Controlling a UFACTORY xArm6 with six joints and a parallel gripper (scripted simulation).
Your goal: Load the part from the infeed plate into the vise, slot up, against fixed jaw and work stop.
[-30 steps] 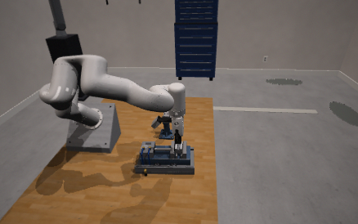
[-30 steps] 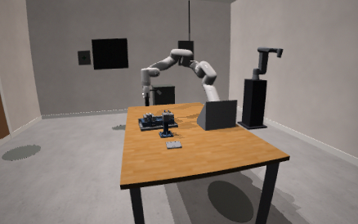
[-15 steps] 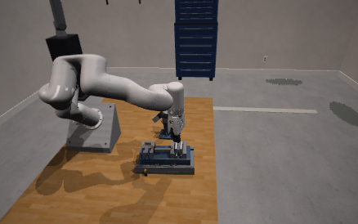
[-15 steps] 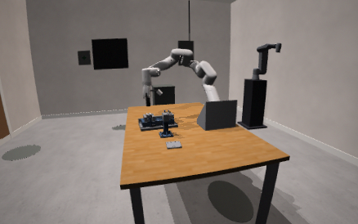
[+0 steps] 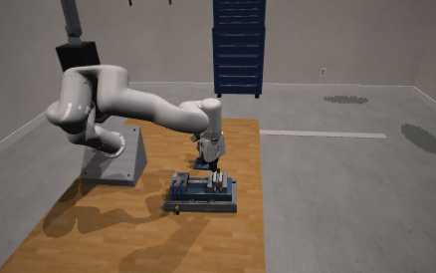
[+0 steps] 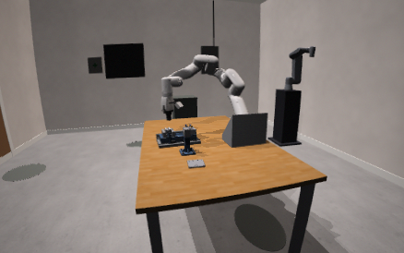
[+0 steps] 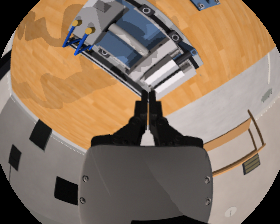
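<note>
My hand is 10 mm short of the part, 30 mm to the right of it and 80 mm above it. Also, from my hand: air cylinder: 150 mm behind, 10 mm to the left, 110 mm below; then air cylinder rod: 70 mm behind, 20 mm to the left, 110 mm below.
</note>
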